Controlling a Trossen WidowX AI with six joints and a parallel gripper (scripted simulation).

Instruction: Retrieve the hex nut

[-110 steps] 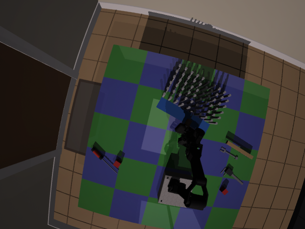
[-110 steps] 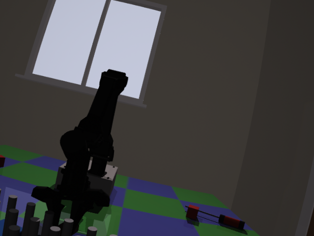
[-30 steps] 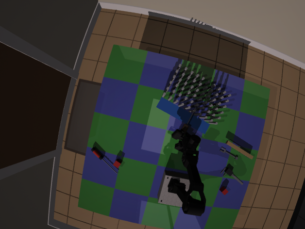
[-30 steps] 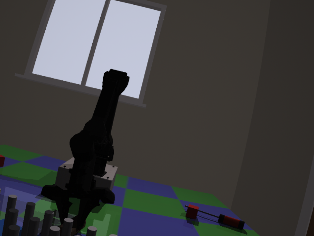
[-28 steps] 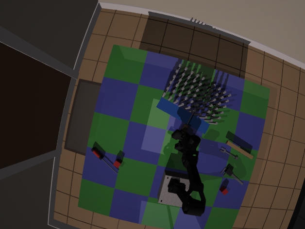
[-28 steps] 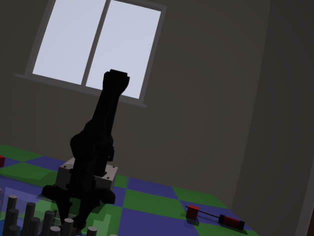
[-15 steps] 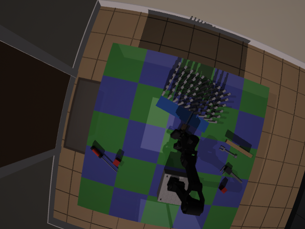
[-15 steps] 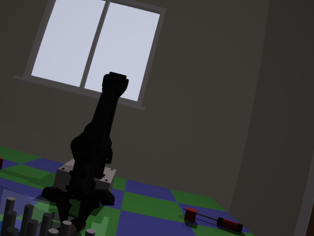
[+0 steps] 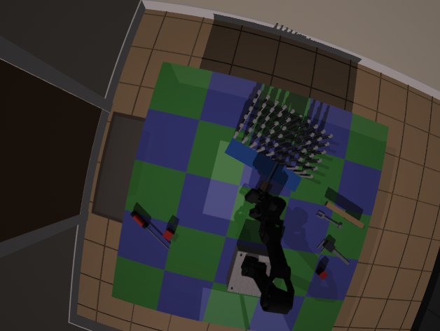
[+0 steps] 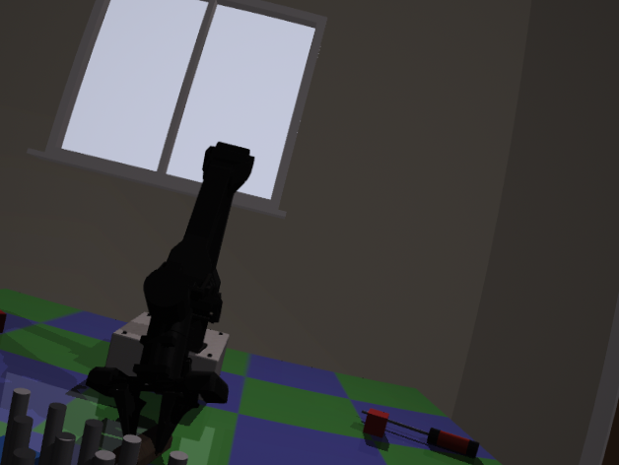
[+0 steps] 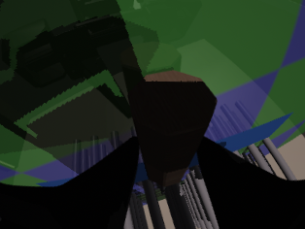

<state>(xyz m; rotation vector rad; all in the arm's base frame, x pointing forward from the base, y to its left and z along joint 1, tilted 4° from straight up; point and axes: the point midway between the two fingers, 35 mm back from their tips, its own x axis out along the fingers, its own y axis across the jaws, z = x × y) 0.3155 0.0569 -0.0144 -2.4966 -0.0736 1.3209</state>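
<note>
Now: gripper tip 110 mm short of the blue taped strip, 30 mm to the right of it and 20 mm above it.
</note>
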